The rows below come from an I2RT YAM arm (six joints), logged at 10 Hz.
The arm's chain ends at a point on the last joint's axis. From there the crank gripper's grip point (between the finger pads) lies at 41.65 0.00 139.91 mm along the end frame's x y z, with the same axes.
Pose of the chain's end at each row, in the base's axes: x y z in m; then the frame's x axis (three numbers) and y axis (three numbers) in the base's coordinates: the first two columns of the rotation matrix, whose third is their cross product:
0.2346 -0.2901 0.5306 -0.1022 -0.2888 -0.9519 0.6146 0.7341 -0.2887
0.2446 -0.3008 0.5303 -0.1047 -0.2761 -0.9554 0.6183 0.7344 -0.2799
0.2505 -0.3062 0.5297 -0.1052 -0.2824 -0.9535 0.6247 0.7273 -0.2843
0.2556 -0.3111 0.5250 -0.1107 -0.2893 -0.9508 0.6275 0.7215 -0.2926
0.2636 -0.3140 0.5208 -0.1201 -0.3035 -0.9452 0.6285 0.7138 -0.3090
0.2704 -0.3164 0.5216 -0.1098 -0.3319 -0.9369 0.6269 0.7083 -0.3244
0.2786 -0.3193 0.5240 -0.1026 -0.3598 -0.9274 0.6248 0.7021 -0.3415
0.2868 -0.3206 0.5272 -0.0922 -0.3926 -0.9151 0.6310 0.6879 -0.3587
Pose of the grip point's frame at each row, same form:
0.3398 -0.3881 0.5053 -0.1022 -0.2888 -0.9519 0.6146 0.7341 -0.2887
0.3492 -0.3990 0.5036 -0.1047 -0.2761 -0.9554 0.6183 0.7344 -0.2799
0.3544 -0.4055 0.5040 -0.1052 -0.2824 -0.9535 0.6247 0.7273 -0.2843
0.3588 -0.4112 0.4996 -0.1107 -0.2893 -0.9508 0.6275 0.7215 -0.2926
0.3661 -0.4149 0.4961 -0.1201 -0.3035 -0.9452 0.6285 0.7138 -0.3090
0.3737 -0.4174 0.5008 -0.1098 -0.3319 -0.9369 0.6269 0.7083 -0.3244
0.3826 -0.4203 0.5067 -0.1026 -0.3598 -0.9274 0.6248 0.7021 -0.3415
0.3907 -0.4224 0.5149 -0.0922 -0.3926 -0.9151 0.6310 0.6879 -0.3587

